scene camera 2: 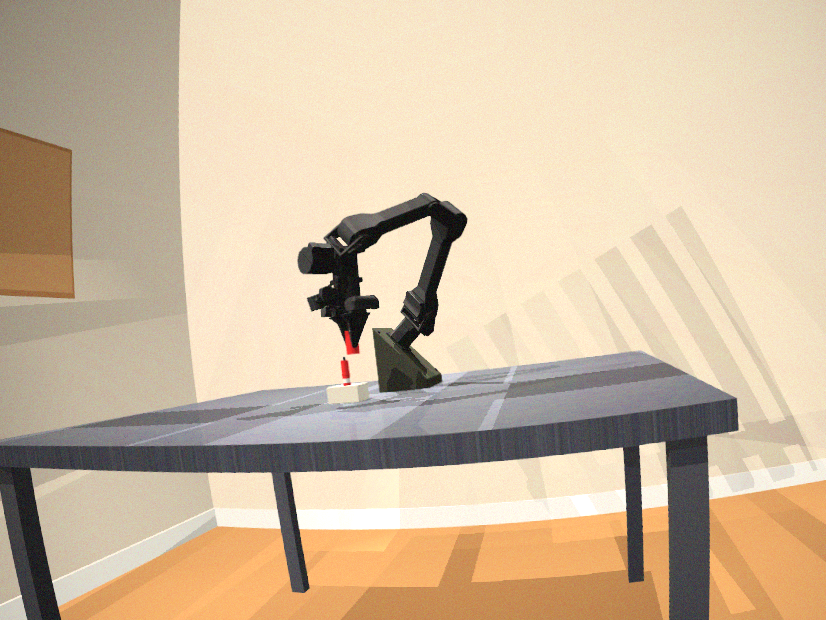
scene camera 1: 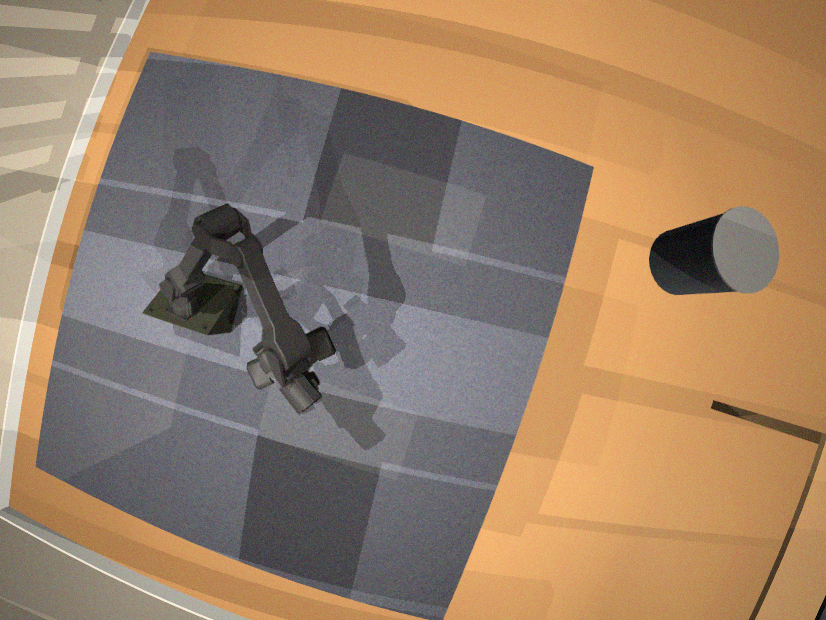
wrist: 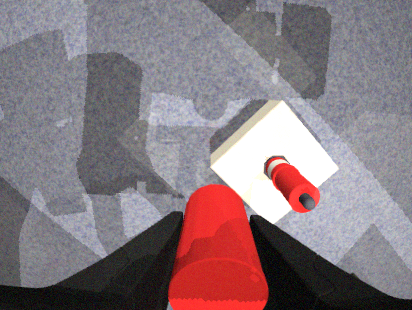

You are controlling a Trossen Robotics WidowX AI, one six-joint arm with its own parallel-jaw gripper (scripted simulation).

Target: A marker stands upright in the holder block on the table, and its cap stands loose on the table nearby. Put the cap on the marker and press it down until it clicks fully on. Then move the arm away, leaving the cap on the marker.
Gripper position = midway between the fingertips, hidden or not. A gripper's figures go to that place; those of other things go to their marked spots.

My gripper [wrist: 216,223] is 10 cm from the lens. A holder block [wrist: 259,115] is 18 cm from the lens.
